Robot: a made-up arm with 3 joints. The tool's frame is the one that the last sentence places. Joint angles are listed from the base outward.
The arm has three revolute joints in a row. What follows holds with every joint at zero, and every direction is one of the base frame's.
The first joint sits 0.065 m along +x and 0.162 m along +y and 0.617 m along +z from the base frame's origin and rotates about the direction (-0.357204, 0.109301, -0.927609).
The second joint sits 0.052 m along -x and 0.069 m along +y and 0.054 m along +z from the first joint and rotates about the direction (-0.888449, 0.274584, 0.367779).
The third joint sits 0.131 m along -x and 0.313 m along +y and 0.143 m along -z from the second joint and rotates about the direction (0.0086, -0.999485, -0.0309).
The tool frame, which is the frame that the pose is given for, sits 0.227 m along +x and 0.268 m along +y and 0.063 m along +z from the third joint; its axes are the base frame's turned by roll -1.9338, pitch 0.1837 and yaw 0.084 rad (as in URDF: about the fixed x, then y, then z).
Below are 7 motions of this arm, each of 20 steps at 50 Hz.
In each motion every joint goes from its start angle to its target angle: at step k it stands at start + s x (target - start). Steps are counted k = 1, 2, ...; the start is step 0. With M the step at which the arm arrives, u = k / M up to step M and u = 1 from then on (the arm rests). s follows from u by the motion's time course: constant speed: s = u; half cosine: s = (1 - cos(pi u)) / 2; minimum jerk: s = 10 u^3 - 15 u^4 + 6 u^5.
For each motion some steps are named. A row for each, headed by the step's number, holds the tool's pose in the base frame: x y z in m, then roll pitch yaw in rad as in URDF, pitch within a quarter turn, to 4 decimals.
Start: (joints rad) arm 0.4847 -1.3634 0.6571
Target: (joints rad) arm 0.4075 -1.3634 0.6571
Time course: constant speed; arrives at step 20
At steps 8, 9, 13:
8: 0.2137 0.3978 1.1952 -0.7664 -0.3451 -1.4146
9: 0.2126 0.3975 1.1956 -0.7657 -0.3438 -1.4112
13: 0.2083 0.3964 1.1971 -0.7630 -0.3387 -1.3978

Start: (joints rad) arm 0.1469 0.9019 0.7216
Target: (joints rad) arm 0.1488 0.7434 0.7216
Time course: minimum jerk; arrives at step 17
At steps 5, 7, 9, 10, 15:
5: -0.1286 0.6725 0.3145 -2.6913 0.0106 0.4762
7: -0.1197 0.6825 0.3232 -2.6753 -0.0109 0.4654
9: -0.1091 0.6940 0.3341 -2.6559 -0.0363 0.4520
10: -0.1039 0.6995 0.3396 -2.6462 -0.0487 0.4453
15: -0.0880 0.7155 0.3570 -2.6163 -0.0859 0.4240

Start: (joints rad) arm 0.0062 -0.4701 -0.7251
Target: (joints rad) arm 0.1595 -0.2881 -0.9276
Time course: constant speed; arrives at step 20
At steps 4, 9, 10, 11, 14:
4: 0.2194 0.8428 0.6580 -1.3412 0.7272 0.3410
9: 0.2285 0.8443 0.6109 -1.3708 0.8036 0.3205
10: 0.2301 0.8442 0.6014 -1.3768 0.8190 0.3158
11: 0.2316 0.8440 0.5920 -1.3829 0.8345 0.3109
14: 0.2359 0.8427 0.5639 -1.4017 0.8812 0.2947

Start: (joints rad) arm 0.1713 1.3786 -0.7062
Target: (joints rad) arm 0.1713 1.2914 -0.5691
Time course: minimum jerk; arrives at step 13
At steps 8, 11, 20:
8: -0.2339 0.2347 0.0918 2.5175 0.7151 -0.9856
11: -0.2241 0.2551 0.0903 2.5716 0.7316 -0.9301
20: -0.2231 0.2573 0.0902 2.5776 0.7332 -0.9239

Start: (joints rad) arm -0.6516 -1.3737 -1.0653
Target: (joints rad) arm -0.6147 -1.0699 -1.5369
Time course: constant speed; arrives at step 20
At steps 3, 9, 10, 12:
3: -0.0261 0.5593 1.2243 -0.4585 0.0028 1.3476
9: -0.0770 0.6224 1.1844 -0.4850 0.0918 1.5033
10: -0.0857 0.6320 1.1769 -0.4869 0.1075 1.5291
12: -0.1032 0.6505 1.1613 -0.4883 0.1395 1.5806

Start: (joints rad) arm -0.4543 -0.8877 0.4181
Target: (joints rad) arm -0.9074 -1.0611 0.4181
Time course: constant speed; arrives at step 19
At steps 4, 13, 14, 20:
4: -0.0448 0.4620 1.1855 -0.8647 -0.2916 -0.0869
13: -0.0862 0.3535 1.2199 -0.7093 -0.2818 0.0445
14: -0.0890 0.3410 1.2228 -0.6924 -0.2809 0.0595
20: -0.0981 0.2777 1.2345 -0.6089 -0.2774 0.1361

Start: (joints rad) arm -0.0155 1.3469 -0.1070
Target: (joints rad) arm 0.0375 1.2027 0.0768
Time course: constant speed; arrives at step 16
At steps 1, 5, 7, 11, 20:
1: -0.2231 0.3187 0.1275 3.0064 0.7142 -0.0800
5: -0.2162 0.3500 0.1331 3.0768 0.6935 -0.0247
7: -0.2125 0.3653 0.1363 3.1105 0.6813 0.0015
11: -0.2044 0.3954 0.1437 -3.1084 0.6534 0.0508
20: -0.1935 0.4319 0.1545 -3.0344 0.6126 0.1060

